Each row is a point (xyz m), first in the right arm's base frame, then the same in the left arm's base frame.
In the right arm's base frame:
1: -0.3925 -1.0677 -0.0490
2: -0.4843 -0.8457 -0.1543
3: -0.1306 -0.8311 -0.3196
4: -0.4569 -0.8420 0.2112
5: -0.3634 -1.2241 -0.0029
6: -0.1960 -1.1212 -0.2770
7: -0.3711 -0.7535 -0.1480
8: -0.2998 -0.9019 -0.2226
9: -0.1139 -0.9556 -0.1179
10: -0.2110 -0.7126 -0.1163
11: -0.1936 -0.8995 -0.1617
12: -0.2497 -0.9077 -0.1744
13: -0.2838 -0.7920 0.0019
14: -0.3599 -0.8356 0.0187
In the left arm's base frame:
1: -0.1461 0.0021 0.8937
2: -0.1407 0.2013 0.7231
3: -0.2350 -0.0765 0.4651
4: 0.1811 0.1270 0.8821
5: -0.1785 -0.1032 1.0174
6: -0.3463 -0.1616 0.7308
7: -0.0772 0.1450 0.6042
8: -0.2053 0.0239 0.6442
9: -0.1185 -0.1782 0.6455
10: -0.0109 0.0201 0.5130
11: -0.1387 -0.0762 0.6210
12: -0.1604 -0.0293 0.6477
13: 0.0445 0.0295 0.6627
14: 0.0289 0.0729 0.7392

